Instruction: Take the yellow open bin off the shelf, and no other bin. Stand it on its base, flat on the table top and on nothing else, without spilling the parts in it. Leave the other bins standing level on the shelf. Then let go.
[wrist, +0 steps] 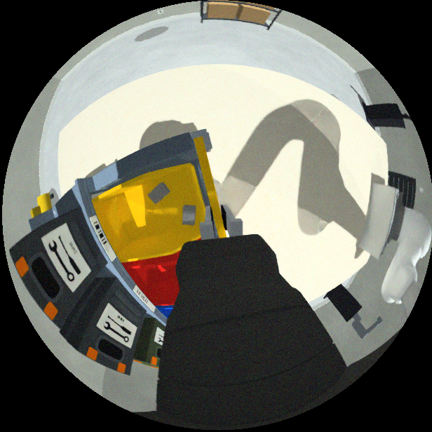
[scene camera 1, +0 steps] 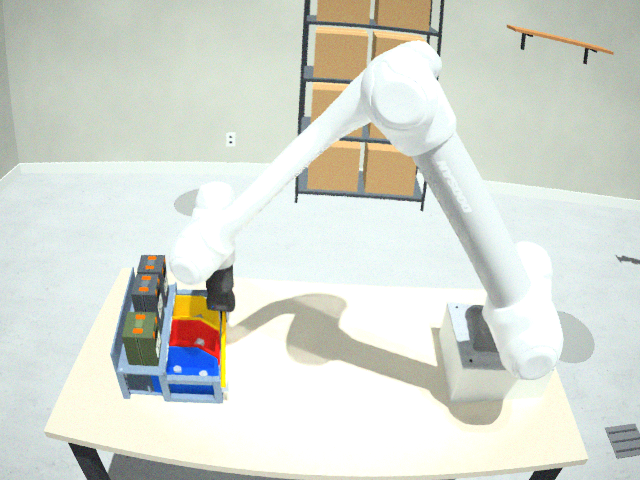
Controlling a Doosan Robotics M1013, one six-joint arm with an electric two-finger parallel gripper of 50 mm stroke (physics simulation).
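Frame: origin at the arm's base, x ahead, y left, z up, level; millimetres.
Where they show: gripper, fingertip midpoint: [scene camera 1: 224,319].
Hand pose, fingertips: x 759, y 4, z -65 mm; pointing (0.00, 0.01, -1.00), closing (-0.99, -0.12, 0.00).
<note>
After its pixels a point has its place.
The yellow open bin [scene camera 1: 188,305] @[y -33, x 882, z -69 mm] [wrist: 170,240] sits at the far end of the blue-grey shelf [scene camera 1: 192,380] @[y 292, x 756, z -33 mm] [wrist: 150,159], with grey parts in it in the wrist view. My gripper [wrist: 216,212] reaches down at the bin's front and is shut on its front wall; one finger is on the bin's inner side, the other outside. The shelf's yellow front strip [scene camera 1: 223,356] @[y 167, x 713, z -50 mm] [wrist: 209,175] runs right by the fingertips. The exact contact is partly hidden. A red bin [scene camera 1: 193,333] @[y 70, x 832, z -81 mm] [wrist: 155,280] and a blue bin [scene camera 1: 191,360] @[y 178, x 802, z -80 mm] [wrist: 165,311] stand beside it, partly hidden in the wrist view.
Two dark cases [scene camera 1: 151,264] @[y 39, x 950, z 106 mm] [scene camera 1: 146,291] @[y 168, x 907, z 116 mm] and a green case [scene camera 1: 140,338] @[y 298, x 875, z 76 mm] stand on the shelf's upper rear level. The table top [scene camera 1: 336,423] @[y 274, x 406, z -117 mm] [wrist: 125,110] extends from the shelf toward the robot's pale base block [scene camera 1: 475,384] @[y 155, x 70, z -50 mm].
</note>
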